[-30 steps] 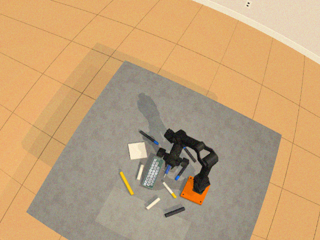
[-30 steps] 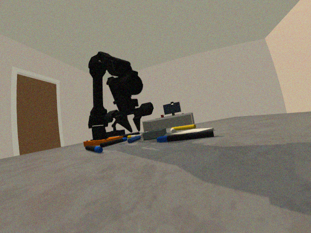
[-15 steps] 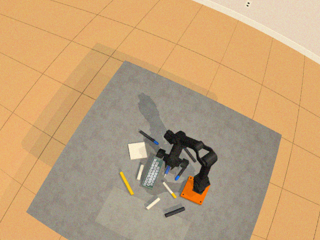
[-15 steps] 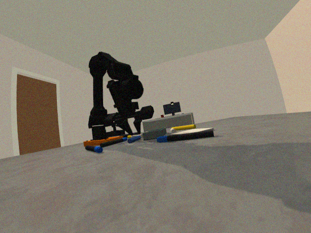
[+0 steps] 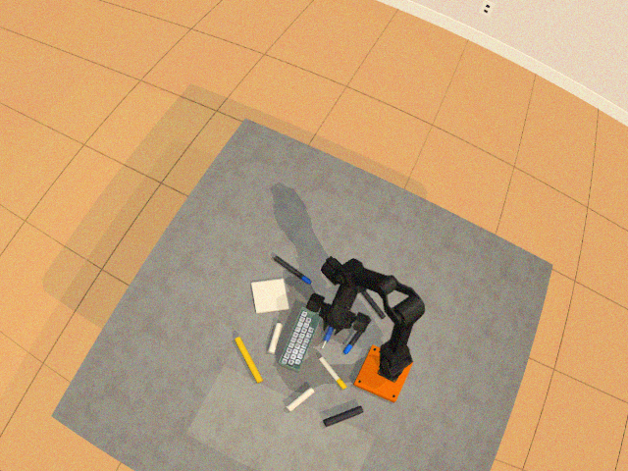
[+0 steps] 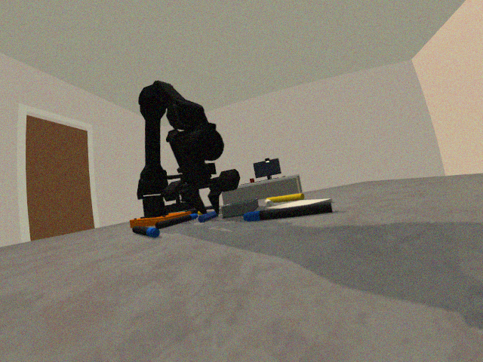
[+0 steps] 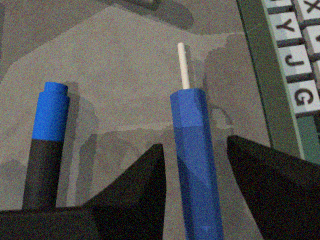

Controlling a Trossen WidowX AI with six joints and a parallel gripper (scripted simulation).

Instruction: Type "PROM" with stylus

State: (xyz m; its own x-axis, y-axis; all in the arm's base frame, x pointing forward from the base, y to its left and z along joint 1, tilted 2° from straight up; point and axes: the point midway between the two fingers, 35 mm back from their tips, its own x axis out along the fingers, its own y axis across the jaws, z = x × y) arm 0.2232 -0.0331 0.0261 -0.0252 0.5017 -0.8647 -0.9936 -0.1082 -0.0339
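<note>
Right now my gripper tip is 11 cm to the right of the white-yellow stick and 8 cm past it. Also, from my gripper tip: blue stylus (1 cm to the left); then stylus tip (5 cm to the left, 1 cm behind); then white pad (22 cm ahead, 1 cm to the right, 1 cm below).
</note>
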